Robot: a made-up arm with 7 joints.
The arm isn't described. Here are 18 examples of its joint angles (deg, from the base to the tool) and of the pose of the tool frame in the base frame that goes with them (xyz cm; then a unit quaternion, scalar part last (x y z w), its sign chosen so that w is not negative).
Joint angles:
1: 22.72 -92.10 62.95 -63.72 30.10 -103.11 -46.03
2: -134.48 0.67 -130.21 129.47 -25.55 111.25 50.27
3: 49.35 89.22 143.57 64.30 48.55 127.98 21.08
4: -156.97 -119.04 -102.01 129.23 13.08 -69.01 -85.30
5: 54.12 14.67 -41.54 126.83 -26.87 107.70 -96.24
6: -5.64 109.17 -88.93 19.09 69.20 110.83 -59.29
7: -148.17 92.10 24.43 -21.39 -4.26 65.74 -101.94
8: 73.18 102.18 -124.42 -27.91 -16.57 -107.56 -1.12
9: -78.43 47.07 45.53 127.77 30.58 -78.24 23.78
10: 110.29 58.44 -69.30 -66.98 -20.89 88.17 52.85
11: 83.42 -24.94 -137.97 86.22 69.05 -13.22 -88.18
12: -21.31 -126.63 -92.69 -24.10 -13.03 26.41 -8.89
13: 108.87 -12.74 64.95 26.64 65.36 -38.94 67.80
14: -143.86 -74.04 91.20 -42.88 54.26 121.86 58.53
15: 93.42 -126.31 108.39 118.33 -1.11 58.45 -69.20
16: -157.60 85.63 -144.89 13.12 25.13 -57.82 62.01
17: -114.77 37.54 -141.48 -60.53 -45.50 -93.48 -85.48
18: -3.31 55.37 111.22 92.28 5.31 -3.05 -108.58
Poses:
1: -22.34 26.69 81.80 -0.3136 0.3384 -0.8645 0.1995
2: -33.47 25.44 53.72 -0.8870 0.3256 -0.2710 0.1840
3: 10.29 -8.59 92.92 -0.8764 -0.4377 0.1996 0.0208
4: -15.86 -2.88 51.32 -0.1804 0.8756 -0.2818 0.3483
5: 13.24 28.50 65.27 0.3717 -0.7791 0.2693 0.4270
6: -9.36 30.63 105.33 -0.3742 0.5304 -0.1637 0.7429
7: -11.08 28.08 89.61 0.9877 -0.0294 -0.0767 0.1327
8: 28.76 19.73 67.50 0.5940 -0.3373 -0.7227 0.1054
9: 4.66 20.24 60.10 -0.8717 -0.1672 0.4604 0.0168
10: 12.83 16.45 60.71 0.5996 0.7489 0.2734 0.0699
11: 34.55 24.30 82.71 0.7853 -0.1210 0.4382 0.4202
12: -37.27 20.66 97.07 -0.4454 -0.2676 -0.4721 0.7121
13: -10.55 14.27 99.59 -0.2192 -0.5289 -0.7496 0.3320
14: 8.88 32.56 64.86 0.0510 -0.2836 -0.9333 0.2143
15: -5.71 40.52 54.31 -0.4397 -0.4003 -0.7054 0.3857
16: -29.15 11.17 42.35 0.1391 -0.8569 -0.4955 0.0274
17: -16.32 1.52 64.04 -0.8568 0.2966 0.1092 0.4074
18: -33.22 -15.50 82.96 0.0214 0.6938 -0.1224 0.7094
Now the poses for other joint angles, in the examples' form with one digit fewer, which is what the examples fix.
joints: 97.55 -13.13 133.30 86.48 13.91 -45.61 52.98
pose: 18.1 26.8 111.9 -0.689 -0.267 -0.569 0.360
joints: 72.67 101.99 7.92 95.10 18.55 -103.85 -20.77
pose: -23.0 20.5 82.1 -0.021 0.919 -0.392 0.037
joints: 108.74 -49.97 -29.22 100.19 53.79 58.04 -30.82
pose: -3.4 2.8 63.2 0.580 -0.582 -0.014 0.569
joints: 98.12 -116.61 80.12 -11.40 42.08 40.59 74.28
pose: -8.9 37.2 81.6 0.310 -0.775 -0.404 0.374
